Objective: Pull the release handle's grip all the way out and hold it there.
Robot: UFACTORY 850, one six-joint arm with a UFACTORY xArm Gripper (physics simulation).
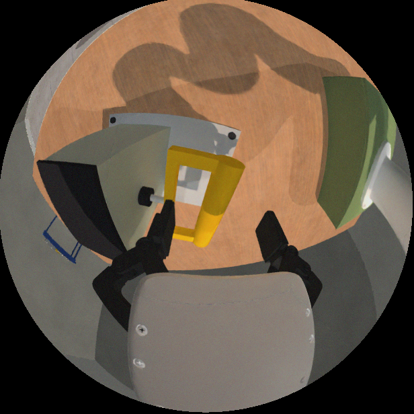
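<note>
I can see a base plate (193, 133) here, together with a release handle grip (226, 171). My own gripper (220, 216) is visible too.
</note>
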